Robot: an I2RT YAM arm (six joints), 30 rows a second.
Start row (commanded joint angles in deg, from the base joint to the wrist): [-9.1 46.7 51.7 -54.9 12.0 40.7]
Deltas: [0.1 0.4 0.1 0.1 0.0 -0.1]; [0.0 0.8 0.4 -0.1 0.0 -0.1]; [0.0 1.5 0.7 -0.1 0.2 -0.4]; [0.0 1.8 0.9 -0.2 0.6 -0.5]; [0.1 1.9 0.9 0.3 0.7 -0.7]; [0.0 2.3 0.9 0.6 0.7 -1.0]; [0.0 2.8 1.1 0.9 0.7 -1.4]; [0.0 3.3 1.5 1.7 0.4 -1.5]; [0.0 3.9 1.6 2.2 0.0 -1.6]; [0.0 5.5 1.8 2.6 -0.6 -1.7]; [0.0 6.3 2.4 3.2 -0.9 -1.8]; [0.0 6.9 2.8 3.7 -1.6 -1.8]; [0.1 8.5 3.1 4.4 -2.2 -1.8]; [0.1 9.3 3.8 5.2 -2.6 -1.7]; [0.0 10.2 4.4 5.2 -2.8 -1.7]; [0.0 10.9 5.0 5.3 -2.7 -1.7]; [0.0 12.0 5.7 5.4 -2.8 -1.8]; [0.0 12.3 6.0 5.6 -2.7 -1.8]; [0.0 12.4 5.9 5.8 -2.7 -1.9]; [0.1 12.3 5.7 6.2 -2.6 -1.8]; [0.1 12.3 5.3 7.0 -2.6 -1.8]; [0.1 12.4 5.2 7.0 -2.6 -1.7]
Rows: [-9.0 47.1 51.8 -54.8 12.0 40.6]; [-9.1 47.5 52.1 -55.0 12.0 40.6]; [-9.1 48.2 52.4 -55.0 12.2 40.3]; [-9.1 48.5 52.6 -55.1 12.6 40.2]; [-9.0 48.6 52.6 -54.6 12.7 40.0]; [-9.1 49.0 52.6 -54.3 12.7 39.7]; [-9.1 49.5 52.8 -54.0 12.7 39.3]; [-9.1 50.0 53.2 -53.2 12.4 39.2]; [-9.1 50.6 53.3 -52.7 12.0 39.1]; [-9.1 52.2 53.5 -52.3 11.4 39.0]; [-9.1 53.0 54.1 -51.7 11.1 38.9]; [-9.1 53.6 54.5 -51.2 10.4 38.9]; [-9.0 55.2 54.8 -50.5 9.8 38.9]; [-9.0 56.0 55.5 -49.7 9.4 39.0]; [-9.1 56.9 56.1 -49.7 9.2 39.0]; [-9.1 57.6 56.7 -49.6 9.3 39.0]; [-9.1 58.7 57.4 -49.5 9.2 38.9]; [-9.1 59.0 57.7 -49.3 9.3 38.9]; [-9.1 59.1 57.6 -49.1 9.3 38.8]; [-9.0 59.0 57.4 -48.7 9.4 38.9]; [-9.0 59.0 57.0 -47.9 9.4 38.9]; [-9.0 59.1 56.9 -47.9 9.4 39.0]
